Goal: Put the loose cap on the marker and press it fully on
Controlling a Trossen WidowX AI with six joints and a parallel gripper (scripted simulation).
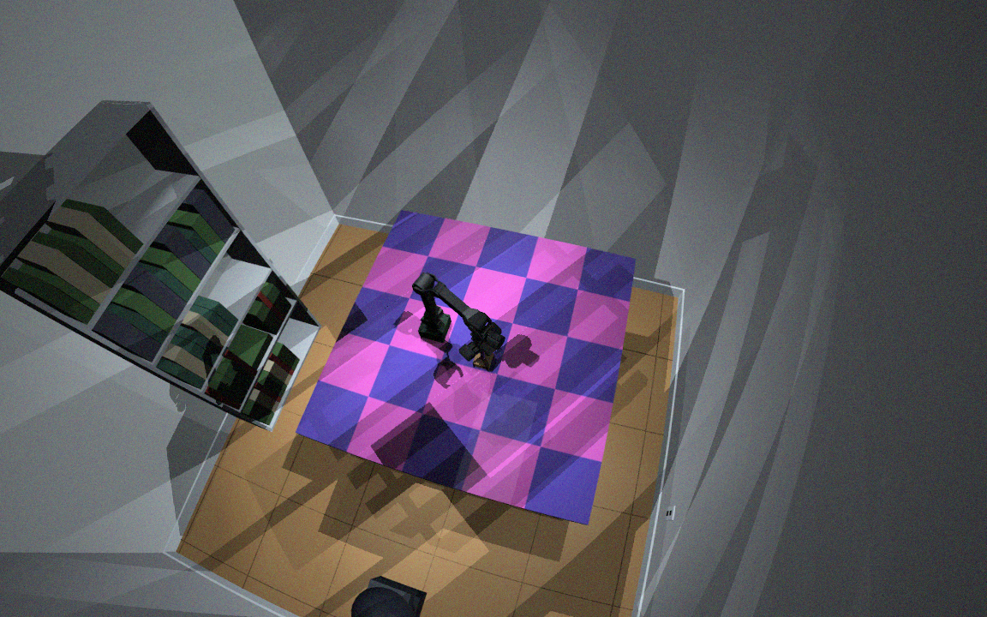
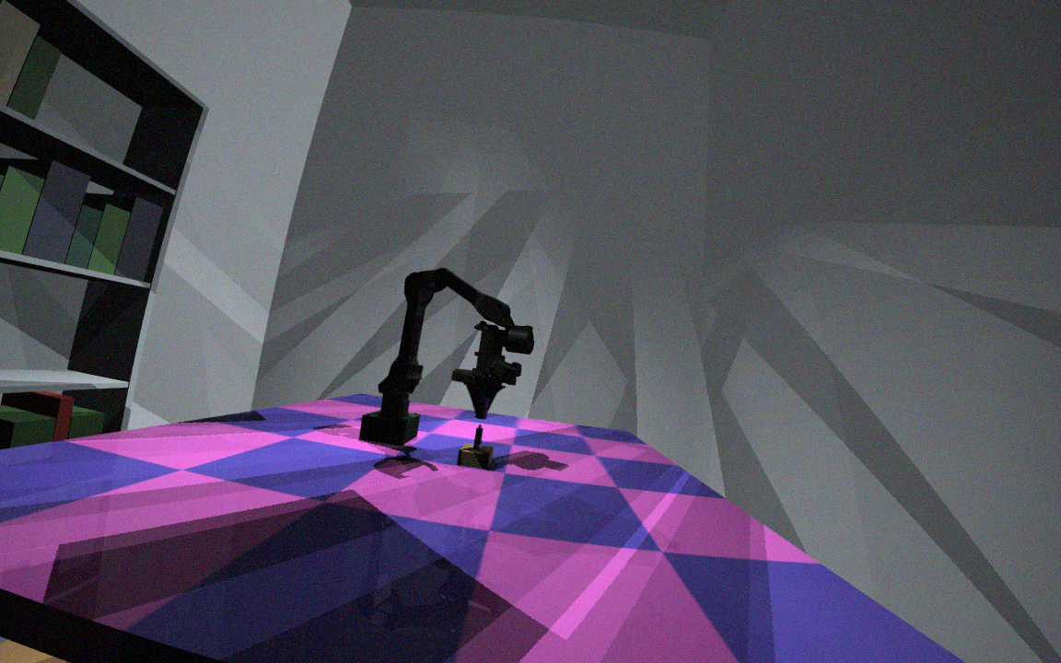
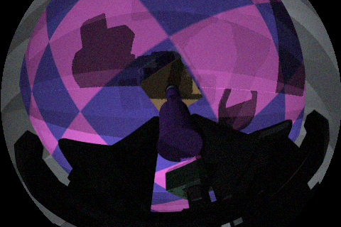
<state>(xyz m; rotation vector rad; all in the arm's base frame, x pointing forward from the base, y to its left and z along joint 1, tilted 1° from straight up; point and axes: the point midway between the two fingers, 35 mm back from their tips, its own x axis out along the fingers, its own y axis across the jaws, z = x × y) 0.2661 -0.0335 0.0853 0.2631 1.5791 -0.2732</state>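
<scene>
Right now the block is 100 mm below my gripper tip. From my gripper tip the other things lie so: cap: 10 mm above.
</scene>
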